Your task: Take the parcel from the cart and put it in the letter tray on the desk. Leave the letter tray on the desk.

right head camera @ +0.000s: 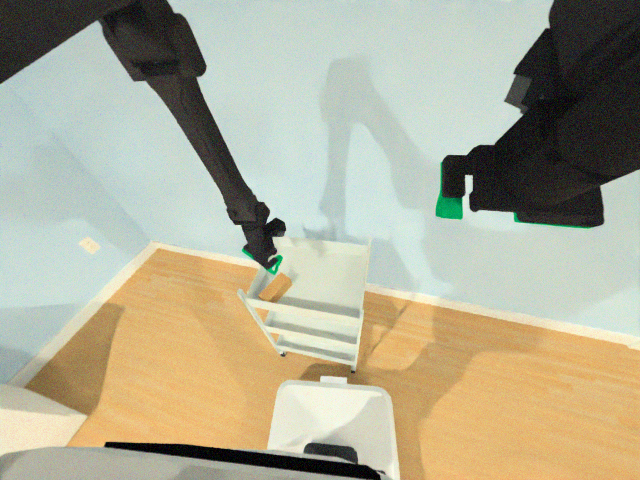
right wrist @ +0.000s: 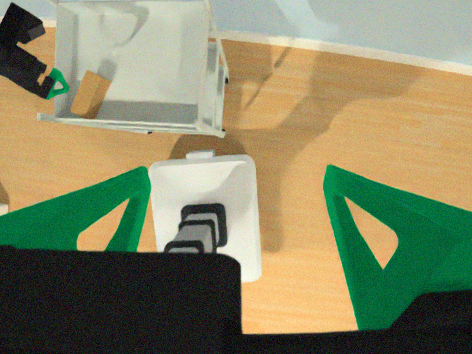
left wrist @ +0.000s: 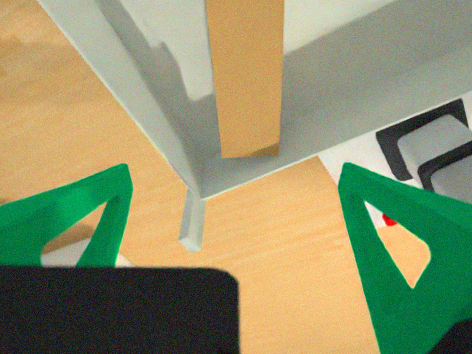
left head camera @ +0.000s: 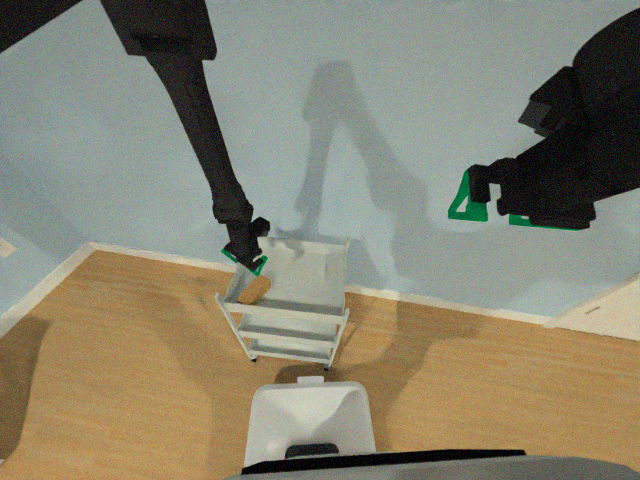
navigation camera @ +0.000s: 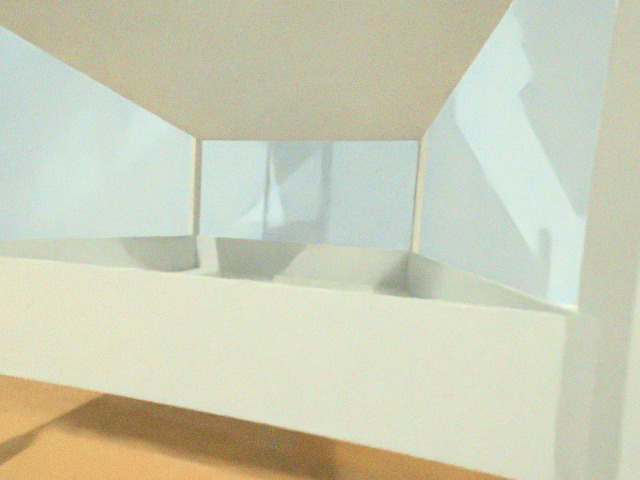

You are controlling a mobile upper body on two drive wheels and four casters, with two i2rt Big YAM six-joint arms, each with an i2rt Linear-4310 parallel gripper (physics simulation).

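Frame: origin at the left arm's base, x back, y right, z up, level; metres.
Seen in the pictures: left gripper, between the fingertips: (right head camera: 266, 266) (right wrist: 52, 80) (left wrist: 235, 175) (left head camera: 247, 268); right gripper, between the fingertips: (right head camera: 475, 214) (right wrist: 236, 175) (left head camera: 479, 217).
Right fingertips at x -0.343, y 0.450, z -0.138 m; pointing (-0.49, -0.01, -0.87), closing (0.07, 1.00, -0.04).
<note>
A point is followed by its place in that frame.
The parcel, an orange-brown box (left head camera: 256, 289) {x -0.546, y 0.010, z -0.695 m} (right head camera: 276, 287) {x -0.545, y 0.009, z -0.695 m} (left wrist: 247, 80) {x -0.554, y 0.003, z -0.695 m} (right wrist: 91, 95) {x -0.543, y 0.020, z -0.695 m}, lies on the top shelf of the white cart (left head camera: 289, 310) {x -0.455, y 0.138, z -0.684 m} (right head camera: 310, 308) {x -0.489, y 0.145, z -0.748 m} (left wrist: 112, 70) {x -0.620, y -0.076, z -0.699 m} (right wrist: 206, 90) {x -0.597, y 0.309, z -1.013 m} (navigation camera: 284, 361) {x -0.444, y 0.204, z -1.247 m}, near the shelf's left front corner. My left gripper (left head camera: 242, 263) {x -0.560, y -0.005, z -0.577 m} (right head camera: 261, 261) {x -0.560, y -0.005, z -0.577 m} (left wrist: 235, 175) {x -0.560, y -0.005, z -0.577 m} is open and empty beside the cart's left wall. In the left wrist view the parcel's near end shows above and between the fingertips, apart from them. My right gripper (left head camera: 498, 219) (right head camera: 488, 219) {x -0.343, y 0.450, z -0.138 m} (right wrist: 236, 175) {x -0.343, y 0.450, z -0.138 m} is open and empty, far right of the cart. The letter tray and a recognisable desk do not show.
My white base (left head camera: 310, 413) {x -0.204, y 0.221, z -1.150 m} (right head camera: 333, 413) {x -0.205, y 0.231, z -1.150 m} (right wrist: 240, 200) {x -0.111, y 0.406, z -1.150 m} stands just in front of the cart. A pale block (right head camera: 38, 415) {x -0.095, y -1.080, z -1.100 m} shows at the lower left of the right head camera. A blue wall (left head camera: 439, 93) {x -0.926, y 0.620, z -0.124 m} (right head camera: 439, 93) {x -0.937, y 0.564, z -0.167 m} rises behind the cart.
</note>
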